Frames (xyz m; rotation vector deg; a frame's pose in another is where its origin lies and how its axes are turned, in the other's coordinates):
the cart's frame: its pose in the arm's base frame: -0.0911 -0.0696 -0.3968 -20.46 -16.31 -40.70
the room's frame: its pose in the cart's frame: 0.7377 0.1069 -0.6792 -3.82 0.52 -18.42
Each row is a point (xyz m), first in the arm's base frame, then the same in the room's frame.
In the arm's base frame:
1: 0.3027 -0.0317 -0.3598
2: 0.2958 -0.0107 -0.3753
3: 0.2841 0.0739 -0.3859
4: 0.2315 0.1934 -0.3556
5: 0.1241 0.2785 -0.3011
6: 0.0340 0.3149 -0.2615
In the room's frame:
1: -0.4923 -0.0221 0.6768
2: -0.5183 -0.0162 0.6728
3: -0.5937 0.0135 0.7018
4: -0.6981 0.0170 0.7859
5: -0.7915 -0.0470 0.8804
6: -0.8455 -0.1156 0.9386

